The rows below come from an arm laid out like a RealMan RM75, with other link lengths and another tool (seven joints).
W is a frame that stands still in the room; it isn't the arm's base.
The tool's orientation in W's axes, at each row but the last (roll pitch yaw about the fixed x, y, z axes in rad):
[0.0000, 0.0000, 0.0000]
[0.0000, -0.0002, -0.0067]
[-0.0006, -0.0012, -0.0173]
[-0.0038, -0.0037, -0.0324]
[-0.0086, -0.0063, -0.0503]
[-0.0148, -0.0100, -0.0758]
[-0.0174, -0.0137, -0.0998]
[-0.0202, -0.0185, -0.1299]
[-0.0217, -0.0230, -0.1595]
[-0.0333, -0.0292, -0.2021]
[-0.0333, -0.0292, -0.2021]
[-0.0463, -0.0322, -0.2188]
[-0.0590, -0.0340, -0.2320]
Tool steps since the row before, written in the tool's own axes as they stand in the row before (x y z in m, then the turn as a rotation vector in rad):
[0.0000, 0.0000, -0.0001, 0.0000, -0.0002, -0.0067]
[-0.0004, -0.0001, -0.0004, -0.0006, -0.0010, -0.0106]
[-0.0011, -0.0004, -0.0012, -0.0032, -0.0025, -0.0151]
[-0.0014, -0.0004, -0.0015, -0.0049, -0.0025, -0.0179]
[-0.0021, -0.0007, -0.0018, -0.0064, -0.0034, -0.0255]
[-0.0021, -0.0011, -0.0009, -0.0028, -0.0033, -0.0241]
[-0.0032, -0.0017, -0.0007, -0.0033, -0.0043, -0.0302]
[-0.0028, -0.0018, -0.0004, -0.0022, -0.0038, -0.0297]
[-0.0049, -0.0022, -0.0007, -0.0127, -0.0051, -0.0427]
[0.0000, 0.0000, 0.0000, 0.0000, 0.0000, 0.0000]
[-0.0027, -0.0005, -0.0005, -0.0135, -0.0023, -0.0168]
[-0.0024, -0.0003, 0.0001, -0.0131, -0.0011, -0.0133]
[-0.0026, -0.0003, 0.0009, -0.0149, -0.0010, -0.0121]
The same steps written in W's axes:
[0.0000, 0.0000, -0.0001, 0.0000, -0.0002, -0.0067]
[-0.0004, -0.0001, -0.0004, -0.0006, -0.0010, -0.0106]
[-0.0011, -0.0004, -0.0012, -0.0032, -0.0025, -0.0151]
[-0.0014, -0.0004, -0.0015, -0.0049, -0.0024, -0.0179]
[-0.0021, -0.0006, -0.0018, -0.0064, -0.0033, -0.0255]
[-0.0022, -0.0010, -0.0009, -0.0028, -0.0035, -0.0241]
[-0.0033, -0.0014, -0.0007, -0.0034, -0.0045, -0.0302]
[-0.0030, -0.0014, -0.0004, -0.0022, -0.0041, -0.0297]
[-0.0052, -0.0014, -0.0008, -0.0125, -0.0041, -0.0429]
[0.0000, 0.0000, 0.0000, 0.0000, 0.0000, 0.0000]
[-0.0027, 0.0000, -0.0006, -0.0133, -0.0002, -0.0171]
[-0.0024, 0.0002, 0.0000, -0.0127, 0.0011, -0.0136]
[-0.0026, 0.0004, 0.0008, -0.0145, 0.0017, -0.0125]

